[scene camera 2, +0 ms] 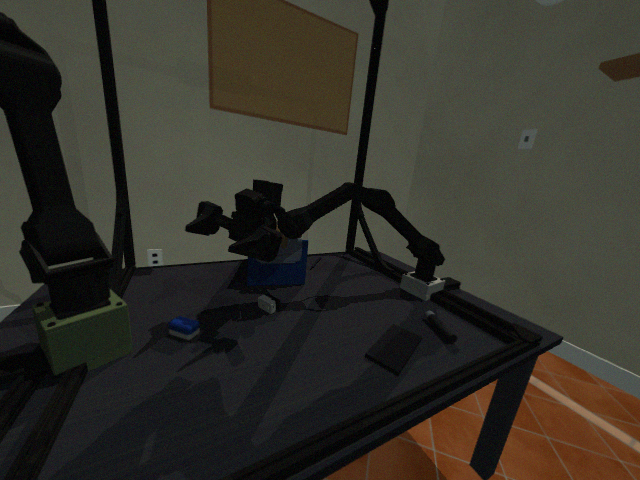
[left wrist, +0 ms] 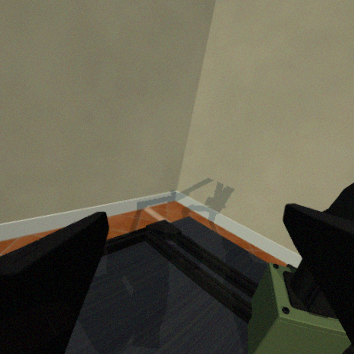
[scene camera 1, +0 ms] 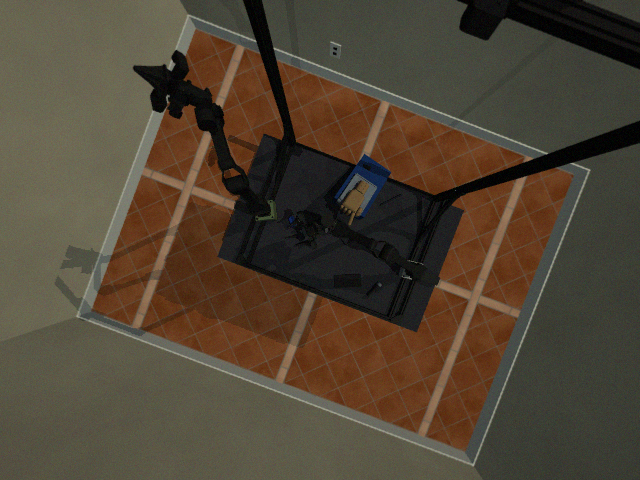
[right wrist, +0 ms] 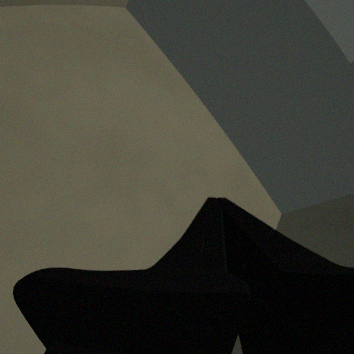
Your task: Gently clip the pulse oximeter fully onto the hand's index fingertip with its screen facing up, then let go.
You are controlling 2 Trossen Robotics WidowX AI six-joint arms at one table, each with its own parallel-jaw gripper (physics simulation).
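Places are measured from the left arm's base along level axes (x back, y right, z up), in centimetres.
Where they show: left gripper, fingertip midpoint: (scene camera 2: 207, 238) (left wrist: 196, 216) (scene camera 1: 290, 237); right gripper, fingertip midpoint: (scene camera 1: 133, 67) (right wrist: 214, 205); left arm's base, link origin: (scene camera 2: 423, 277) (scene camera 1: 412, 270); right arm's base, link origin: (scene camera 2: 81, 304) (left wrist: 309, 293) (scene camera 1: 263, 210).
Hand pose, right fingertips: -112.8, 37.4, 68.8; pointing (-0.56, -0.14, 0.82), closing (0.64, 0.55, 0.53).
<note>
Each offset is from my right fingertips to the top centre of the thing, as dx, dy, dz.
The pulse oximeter @[+41.9, -26.9, -70.8] (scene camera 1: 291, 219) (scene camera 2: 184, 327), blue on top and white below, lies on the table near the green arm base. The tan hand (scene camera 1: 354, 198) rests on a blue stand (scene camera 1: 376, 169) (scene camera 2: 276, 274) with a pale pad; in scene camera 2 the gripper mostly hides it. My left gripper (scene camera 1: 292, 229) (scene camera 2: 209, 239) (left wrist: 196, 216) is open and empty, raised above the table, pointing away from the hand. The oximeter does not show in the left wrist view. My right gripper (scene camera 1: 135, 67) (right wrist: 214, 205) is shut and empty, far beyond the table's left side.
A small white box @[+61.9, -25.2, -70.9] (scene camera 2: 267, 303) stands in front of the blue stand. A dark flat block @[+80.4, -52.2, -73.3] (scene camera 1: 347, 280) (scene camera 2: 393, 348) and a dark tube @[+96.1, -53.4, -71.3] (scene camera 1: 374, 288) (scene camera 2: 440, 328) lie near the front edge. The green base (scene camera 1: 266, 212) (scene camera 2: 85, 333) (left wrist: 295, 330) carries the right arm. Black posts frame the table.
</note>
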